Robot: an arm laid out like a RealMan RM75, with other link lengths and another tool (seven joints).
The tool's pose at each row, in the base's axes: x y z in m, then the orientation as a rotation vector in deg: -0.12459, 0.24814, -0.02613, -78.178, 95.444, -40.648; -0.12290, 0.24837, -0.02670, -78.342, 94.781, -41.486; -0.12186, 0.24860, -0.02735, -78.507, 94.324, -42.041; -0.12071, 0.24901, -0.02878, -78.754, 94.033, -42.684; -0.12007, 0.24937, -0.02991, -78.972, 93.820, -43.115; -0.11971, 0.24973, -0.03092, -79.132, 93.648, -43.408
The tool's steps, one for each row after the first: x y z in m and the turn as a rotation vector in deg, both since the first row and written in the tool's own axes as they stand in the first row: -0.00016, -0.00029, 0.00177, 0.589, 0.044, -0.635; -0.00026, -0.00019, 0.00301, 0.954, 0.068, -1.099; -0.00035, 0.00055, 0.00473, 1.219, 0.266, -1.605; -0.00044, 0.00128, 0.00587, 1.374, 0.390, -1.983; -0.00055, 0.00204, 0.00670, 1.486, 0.458, -2.257
